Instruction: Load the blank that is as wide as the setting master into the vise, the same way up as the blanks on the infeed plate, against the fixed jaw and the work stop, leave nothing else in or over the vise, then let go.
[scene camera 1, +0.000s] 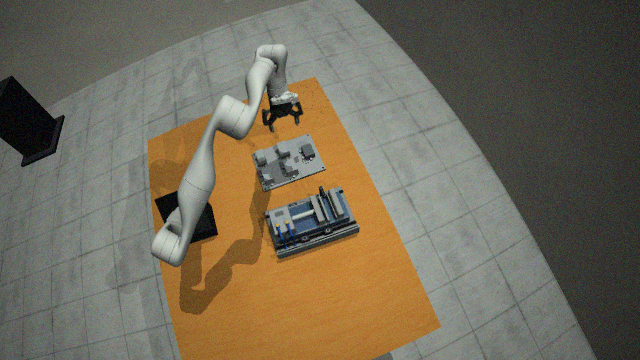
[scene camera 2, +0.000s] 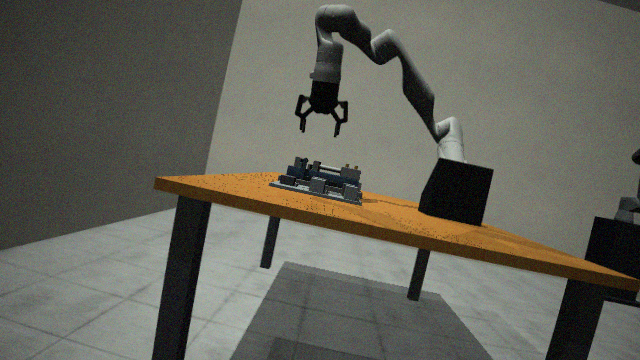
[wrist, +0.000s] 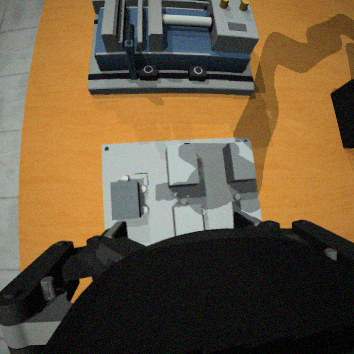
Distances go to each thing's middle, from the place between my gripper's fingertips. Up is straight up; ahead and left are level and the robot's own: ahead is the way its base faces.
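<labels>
Position of the infeed plate (scene camera 1: 315, 166) relative to my hand: 160 mm below, 20 mm behind, 40 mm to the right.
</labels>
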